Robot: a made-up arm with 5 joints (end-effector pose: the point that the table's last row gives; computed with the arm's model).
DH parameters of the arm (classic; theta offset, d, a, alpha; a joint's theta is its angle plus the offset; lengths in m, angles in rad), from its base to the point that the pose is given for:
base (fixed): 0 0.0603 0 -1.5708
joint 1: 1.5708 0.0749 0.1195 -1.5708
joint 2: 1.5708 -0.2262 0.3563 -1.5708
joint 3: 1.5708 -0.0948 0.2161 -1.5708
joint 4: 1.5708 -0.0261 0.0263 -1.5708
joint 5: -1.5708 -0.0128 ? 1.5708
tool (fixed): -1.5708 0.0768 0 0
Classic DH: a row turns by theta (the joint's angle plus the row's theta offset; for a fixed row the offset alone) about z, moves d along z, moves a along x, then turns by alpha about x.
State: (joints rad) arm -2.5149 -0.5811 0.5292 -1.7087 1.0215
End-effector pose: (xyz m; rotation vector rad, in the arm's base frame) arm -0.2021 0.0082 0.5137 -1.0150 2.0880 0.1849
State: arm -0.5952 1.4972 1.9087 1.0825 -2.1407
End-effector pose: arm 0.2641 -0.0260 0.1808 -0.2105 0.8758 -1.1157
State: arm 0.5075 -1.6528 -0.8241 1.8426 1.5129
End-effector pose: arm 0.0460 0.1784 -0.5314 1.3060 0.8859 1.5285
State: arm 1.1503 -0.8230 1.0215 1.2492 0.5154
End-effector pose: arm -0.1606 0.0721 -0.2801 0.4642 1.2684 1.4769
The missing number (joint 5, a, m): 0.1075
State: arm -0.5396 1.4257 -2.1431 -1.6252 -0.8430
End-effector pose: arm -0.0231 -0.0759 0.4031 2.1087 2.1347 0.3949
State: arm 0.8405 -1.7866 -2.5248 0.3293 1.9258
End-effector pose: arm -0.3324 0.4136 -0.3522 -0.7499 -2.8030 -0.6885
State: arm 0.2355 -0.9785 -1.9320 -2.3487 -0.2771
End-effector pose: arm 0.0723 -0.0987 -0.6027 -1.2154 -0.6948 -0.9447
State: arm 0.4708 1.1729 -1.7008 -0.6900 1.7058
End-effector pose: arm 0.3899 -0.3684 0.3406 2.2973 0.1944 1.6273
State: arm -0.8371 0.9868 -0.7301 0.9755 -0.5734
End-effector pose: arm 0.0869 -0.2666 0.6109 0.4519 -0.5577 -1.0455
